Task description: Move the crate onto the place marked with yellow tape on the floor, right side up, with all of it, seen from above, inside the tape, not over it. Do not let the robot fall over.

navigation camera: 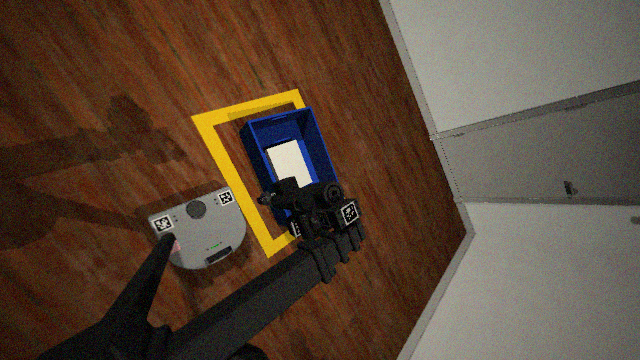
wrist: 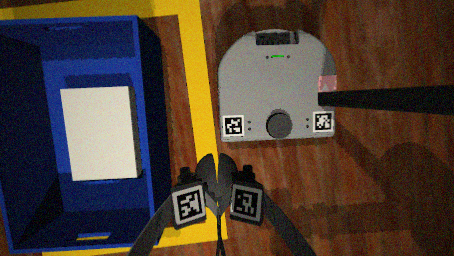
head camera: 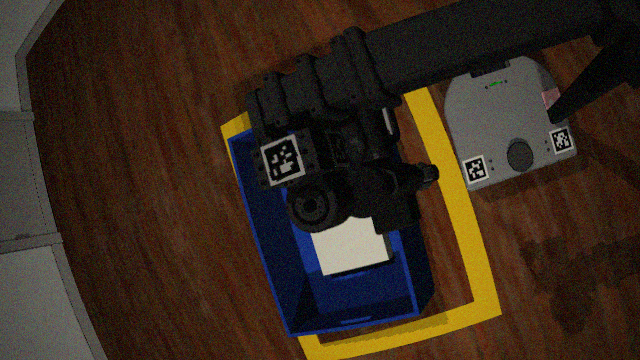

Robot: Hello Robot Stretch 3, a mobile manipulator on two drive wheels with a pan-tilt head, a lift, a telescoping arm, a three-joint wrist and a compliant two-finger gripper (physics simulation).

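Frame: origin at the robot's base, x down, y right, z back, level; centimetres.
Seen in the pictures: gripper, fingertip midpoint: (navigation camera: 264, 197); robot's base at its link origin: (navigation camera: 195, 208) (head camera: 518, 155).
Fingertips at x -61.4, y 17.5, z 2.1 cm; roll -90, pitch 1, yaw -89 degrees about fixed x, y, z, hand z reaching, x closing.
Pixels of each thing's middle, then the offset from my fingertips to it. "spot": a spot on its surface instead.
- blue crate at the middle of its body: (head camera: 335, 219) (navigation camera: 293, 166) dx +50.3, dy +38.0, dz -3.4 cm
- white block at the middle of its body: (head camera: 344, 218) (navigation camera: 289, 167) dx +56.8, dy +38.0, dz -3.9 cm
- yellow tape at a spot on its surface: (head camera: 460, 210) spot: dx +61.3, dy +4.7, dz -11.9 cm
The blue crate (head camera: 267, 240) (navigation camera: 320, 145) (wrist: 90, 200) stands upright, open side up, with a white block (head camera: 350, 245) (navigation camera: 290, 162) (wrist: 100, 135) inside. A strip of floor shows between the crate and the yellow tape (head camera: 460, 210) (navigation camera: 230, 167) (wrist: 200, 100) on the side toward the robot's base. The far long tape strip is mostly hidden behind the crate, so whether the crate lies over it cannot be told. My gripper (head camera: 431, 172) (navigation camera: 262, 198) (wrist: 216, 171) is shut and empty, its tips beside the crate over the near tape strip in the wrist view. The wrist hides one crate end in the head view.
My grey base (head camera: 495, 115) (navigation camera: 200, 235) (wrist: 275, 85) stands just outside the near long tape strip. The dark arm (head camera: 450, 45) (navigation camera: 240, 305) reaches across one crate end. Pale walls (head camera: 40, 300) (navigation camera: 525, 50) stand beyond the crate's far side.
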